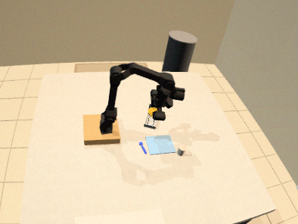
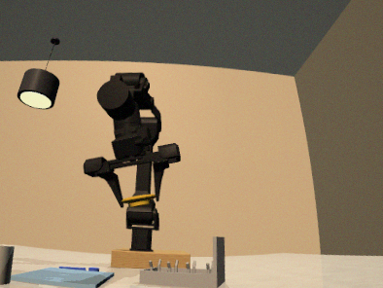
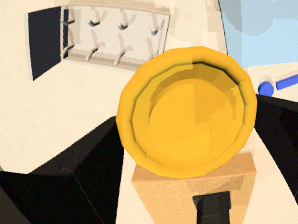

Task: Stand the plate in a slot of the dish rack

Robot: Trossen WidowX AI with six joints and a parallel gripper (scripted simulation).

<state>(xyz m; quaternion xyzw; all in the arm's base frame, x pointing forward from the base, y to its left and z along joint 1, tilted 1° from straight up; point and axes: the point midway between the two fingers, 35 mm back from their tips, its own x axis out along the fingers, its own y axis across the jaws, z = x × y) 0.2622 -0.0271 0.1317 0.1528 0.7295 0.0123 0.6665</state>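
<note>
Now: gripper tip 120 mm above the grey dish rack, 80 mm to the right of it and 40 mm short of it. From my gripper tip the other things lie so: blue spoon (140 mm below, 110 mm to the right, 80 mm behind); light blue mat (140 mm below, 120 mm to the right, 30 mm ahead); yellow plate (10 mm above).
</note>
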